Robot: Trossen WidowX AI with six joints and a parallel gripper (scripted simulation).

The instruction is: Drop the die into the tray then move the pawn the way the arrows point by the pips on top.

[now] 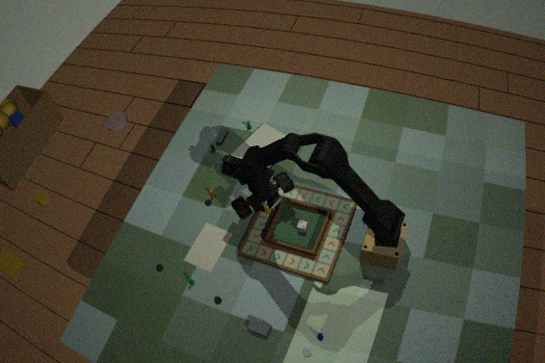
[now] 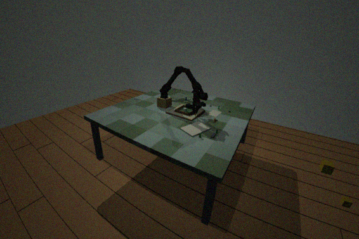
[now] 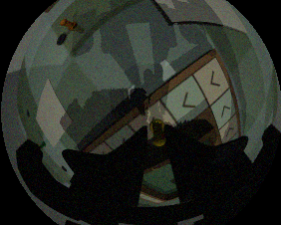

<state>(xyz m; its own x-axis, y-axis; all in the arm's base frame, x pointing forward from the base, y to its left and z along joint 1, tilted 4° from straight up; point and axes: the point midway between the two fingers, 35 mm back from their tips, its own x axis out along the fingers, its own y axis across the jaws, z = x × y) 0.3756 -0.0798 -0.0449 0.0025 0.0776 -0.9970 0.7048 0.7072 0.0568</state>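
My gripper tip is 11 cm past the dark green dice tray, 4 cm to the right of it and 2 cm above it. The rest, counted from my gripper tip: orange pawn: 19 cm ahead, 4 cm to the right, 1 cm below; then die: 12 cm behind, 4 cm to the left; then yellow pawn: right at my gripper tip.
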